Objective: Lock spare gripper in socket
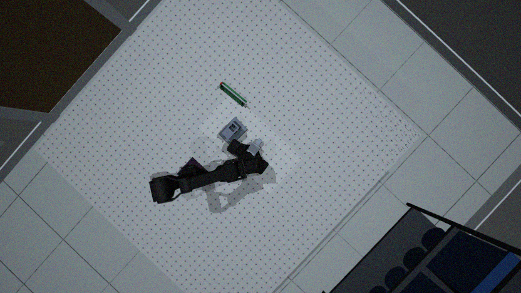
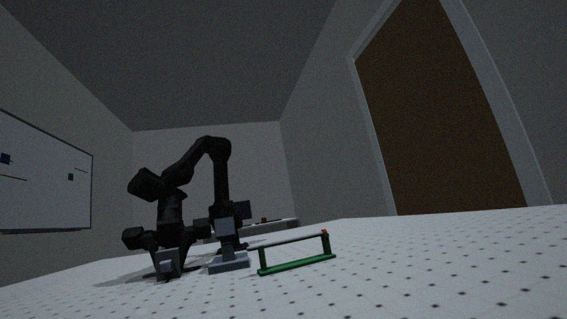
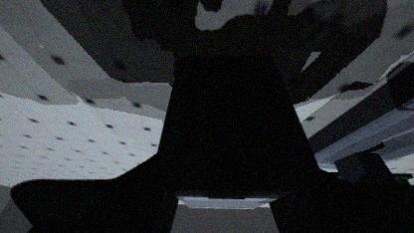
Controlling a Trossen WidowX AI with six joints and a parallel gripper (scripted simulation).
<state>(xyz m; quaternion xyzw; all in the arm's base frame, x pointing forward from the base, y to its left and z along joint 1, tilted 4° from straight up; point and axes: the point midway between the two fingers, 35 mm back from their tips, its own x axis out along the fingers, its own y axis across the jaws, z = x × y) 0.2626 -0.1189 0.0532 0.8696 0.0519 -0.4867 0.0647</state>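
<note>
My gripper tip is now 130 mm to the right of the grey mount and 40 mm below it. The rest, counted from my gripper tip: spare gripper (10 mm above); then green rack (250 mm to the left, 110 mm ahead, 10 mm above).
</note>
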